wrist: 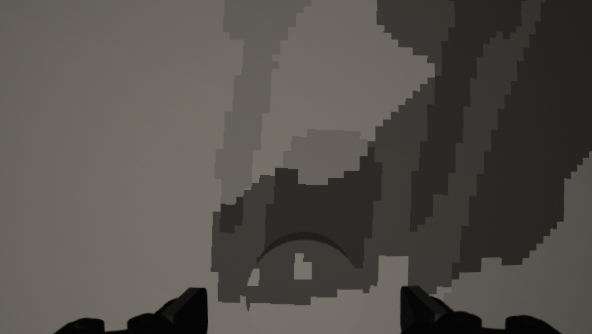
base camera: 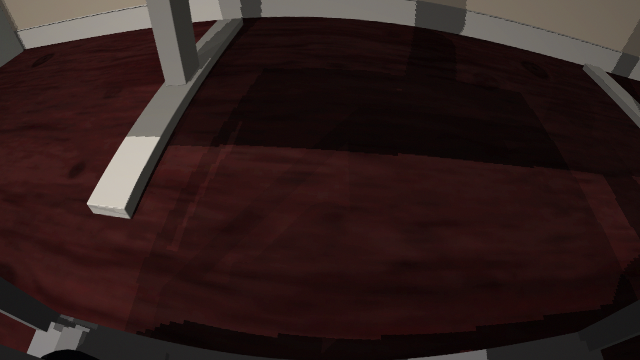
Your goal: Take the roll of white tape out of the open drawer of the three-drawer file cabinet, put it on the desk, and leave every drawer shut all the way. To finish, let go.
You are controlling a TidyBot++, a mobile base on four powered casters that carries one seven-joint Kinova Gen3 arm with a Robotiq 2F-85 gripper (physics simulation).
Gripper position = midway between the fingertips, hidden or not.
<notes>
In view: my gripper point(wrist: 303, 309) and a desk point(base camera: 185, 64).
The desk is seen too in the wrist view point(wrist: 153, 153).
</notes>
